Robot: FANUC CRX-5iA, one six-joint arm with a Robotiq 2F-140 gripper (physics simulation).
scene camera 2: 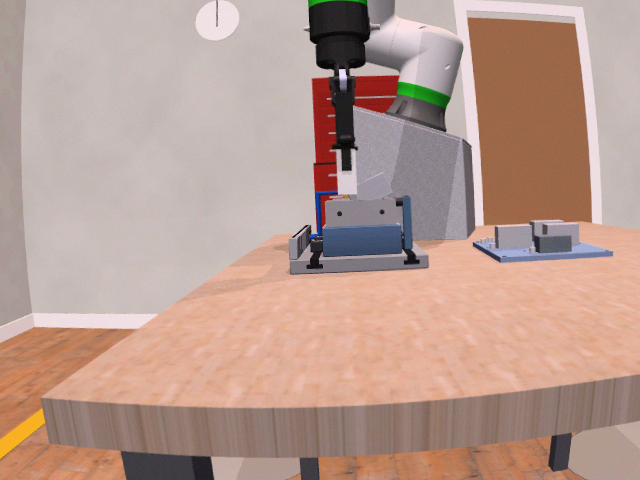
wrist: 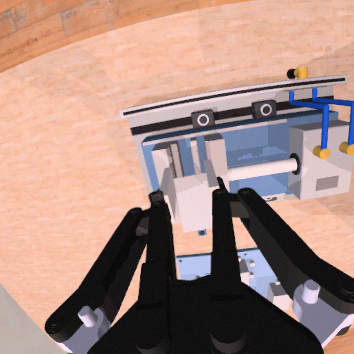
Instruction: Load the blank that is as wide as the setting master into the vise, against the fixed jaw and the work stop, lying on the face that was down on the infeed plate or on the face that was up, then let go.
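Places are measured from the arm's base along level axes (x ahead, y left, z up), in metres.
Pixels of known places: gripper, fingertip midpoint: [scene camera 2: 347, 194] [wrist: 189, 174]; arm's base at its link origin: [scene camera 2: 414, 125].
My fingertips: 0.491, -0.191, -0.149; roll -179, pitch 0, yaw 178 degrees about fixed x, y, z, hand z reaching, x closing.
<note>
Ahead of a thing's pixels: the offset from my fingertips to its top centre, as dx, dy, dz. "spot": to the spot under its first point.
My gripper [scene camera 2: 346, 159] [wrist: 189, 174] is shut on a pale grey blank @[+0.001, +0.032, +0.030] [scene camera 2: 346, 183] [wrist: 194, 202]. In the scene view the blank hangs upright, its lower edge a little above the top of the vise @[-0.071, +0.018, -0.005] [scene camera 2: 361, 240] [wrist: 262, 137]. In the wrist view the blank covers the near ends of the two jaws. The fixed jaw [scene camera 2: 356, 212] [wrist: 162, 159] is on the left there, and the moving jaw [wrist: 216, 151] is on the rod side. The infeed plate @[spot: +0.061, +0.232, -0.096] [scene camera 2: 509, 255] [wrist: 187, 265] carries several blocks, one dark grey. The blank's underside is hidden.
A blue upright @[spot: +0.009, +0.087, -0.045] [scene camera 2: 407, 222] stands at the vise's right side. A pale slanted shape @[spot: +0.019, +0.042, +0.009] [scene camera 2: 376, 187] shows behind the jaw; I cannot tell what it is. A rod @[-0.086, +0.023, -0.018] [wrist: 262, 169] runs to a grey box @[spot: -0.155, +0.027, -0.008] [wrist: 320, 165] with blue pipes @[spot: -0.151, -0.024, +0.006] [wrist: 325, 125]. The robot's grey pedestal [scene camera 2: 423, 180] stands behind.
</note>
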